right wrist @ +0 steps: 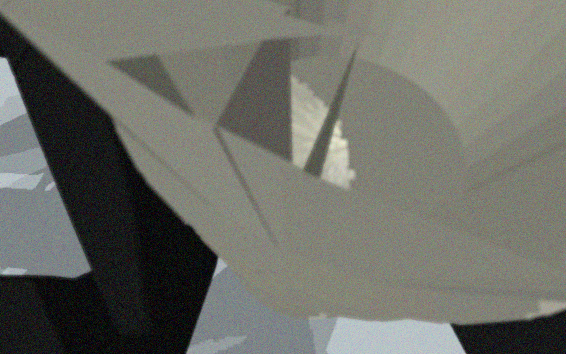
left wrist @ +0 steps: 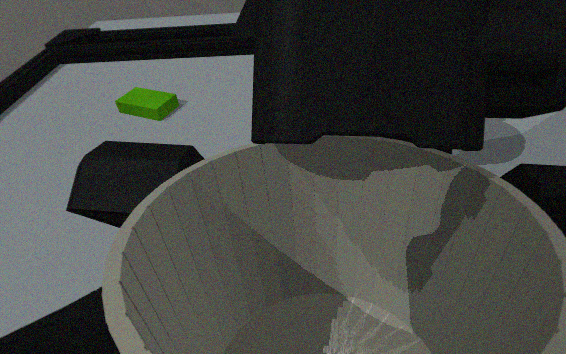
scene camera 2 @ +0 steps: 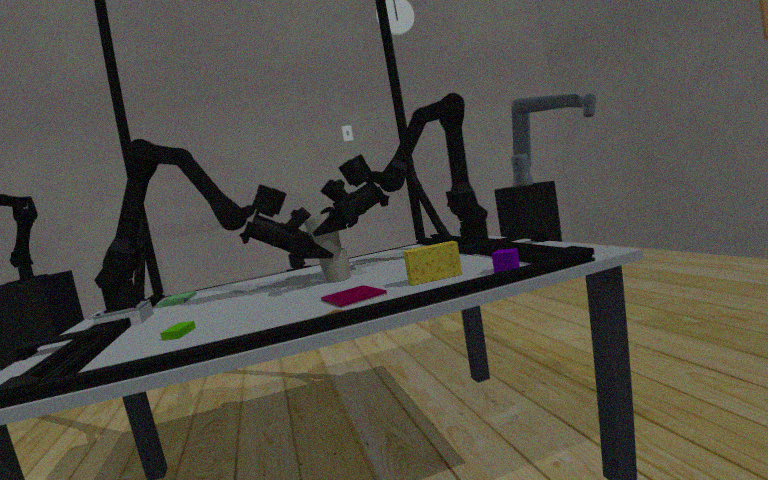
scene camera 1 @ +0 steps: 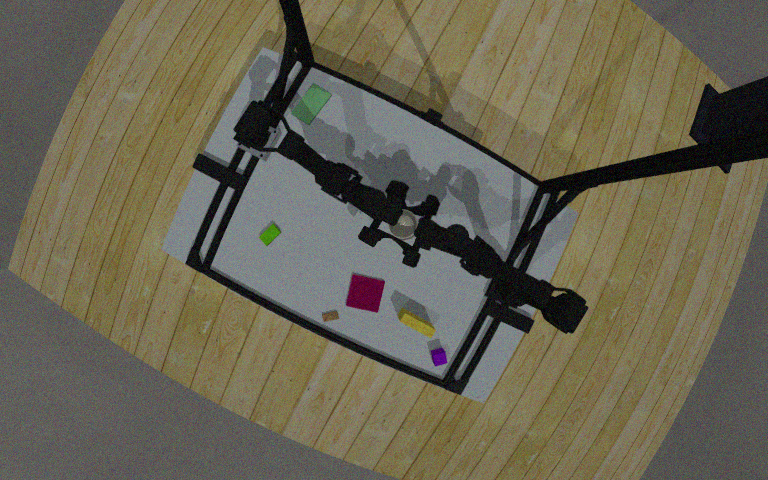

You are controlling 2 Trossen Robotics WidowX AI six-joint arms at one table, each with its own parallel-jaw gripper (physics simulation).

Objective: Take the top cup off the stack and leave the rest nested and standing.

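Places are measured from the left arm's base along level axes (x back, y right, z up), in centimetres.
Pixels of known places: left gripper, fingertip midpoint: (right wrist: 423,280) (left wrist: 313,253) (scene camera 2: 310,235) (scene camera 1: 391,220); right gripper, fingertip midpoint: (right wrist: 313,220) (scene camera 2: 331,255) (scene camera 1: 403,227); left arm's base, link origin: (scene camera 2: 476,242) (scene camera 1: 505,287); right arm's base, link origin: (scene camera 2: 122,307).
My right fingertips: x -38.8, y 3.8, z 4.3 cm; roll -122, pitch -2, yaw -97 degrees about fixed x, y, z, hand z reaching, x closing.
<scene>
For each thing: its top centre in the pictures, then the offset to it from my right fingertips. Level surfaces: height alone.
- table, surface height: dz -6.4 cm
- top cup, top centre: (scene camera 2: 324,229) dx -0.6, dy +0.0, dz +6.7 cm
- lime block, top centre: (left wrist: 145,97) (scene camera 2: 177,326) (scene camera 1: 269,234) dx -35.2, dy -18.1, dz -4.9 cm
- green pad, top centre: (scene camera 2: 177,297) (scene camera 1: 311,103) dx -40.8, dy +23.7, dz -5.4 cm
- magenta pad, top centre: (scene camera 2: 352,293) (scene camera 1: 365,293) dx -1.7, dy -22.6, dz -5.6 cm
- small brown block, top centre: (scene camera 1: 330,316) dx -8.5, dy -33.6, dz -5.6 cm
- yellow sponge, top centre: (scene camera 2: 430,246) (scene camera 1: 418,326) dx +15.8, dy -24.4, dz +0.6 cm
- purple cube, top centre: (scene camera 2: 504,251) (scene camera 1: 440,359) dx +28.0, dy -32.5, dz -2.4 cm
A stack of beige cups (scene camera 1: 405,225) (scene camera 2: 336,268) stands upright at the middle of the table (scene camera 1: 301,257) (scene camera 2: 263,305). My left gripper (scene camera 1: 415,230) (scene camera 2: 325,230) comes in from the right and is shut on the top cup (scene camera 2: 331,241), which is tilted over the stack. The cup's inside (left wrist: 211,228) fills the left wrist view. My right gripper (scene camera 1: 391,216) (scene camera 2: 321,252) comes in from the left and is closed around the lower cups just under it. The cup walls (right wrist: 352,246) fill the right wrist view, too close to read.
On the table lie a lime block (scene camera 1: 270,233) (scene camera 2: 177,330) (left wrist: 146,102), a green pad (scene camera 1: 311,104) (scene camera 2: 176,299), a magenta pad (scene camera 1: 365,292) (scene camera 2: 354,295), a small brown block (scene camera 1: 330,315), a yellow sponge (scene camera 1: 416,322) (scene camera 2: 433,262) and a purple cube (scene camera 1: 438,356) (scene camera 2: 505,260).
</scene>
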